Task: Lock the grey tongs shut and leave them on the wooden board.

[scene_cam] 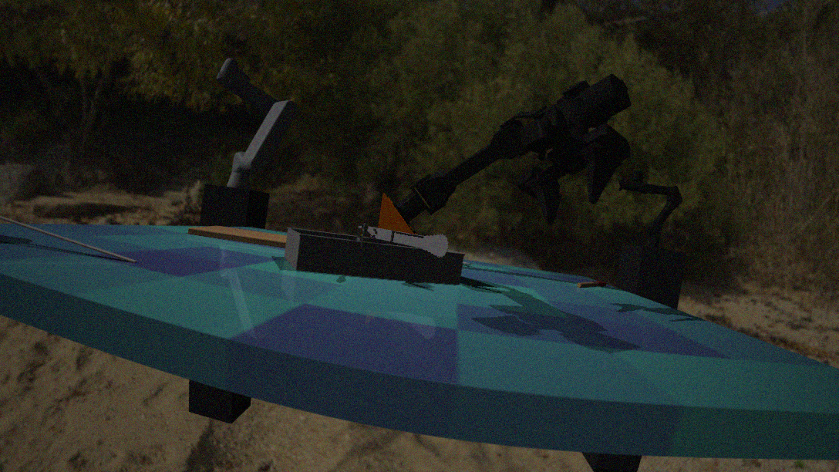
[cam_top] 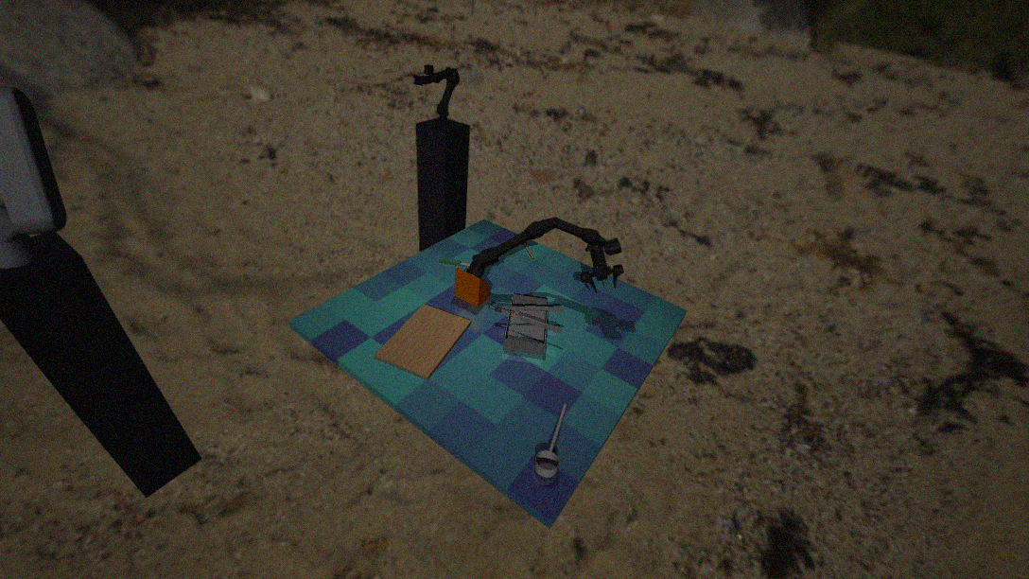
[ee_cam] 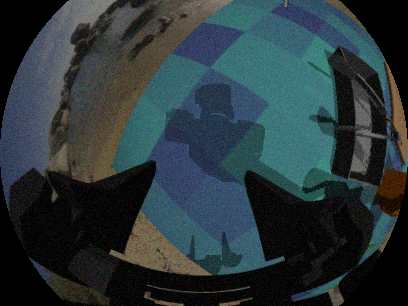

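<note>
My gripper tip is 300 mm to the left of the grey roasting tin, 220 mm past it and 120 mm above it. Round my gripper tip: wooden board (630 mm to the right, 510 mm behind, 140 mm below).
</note>
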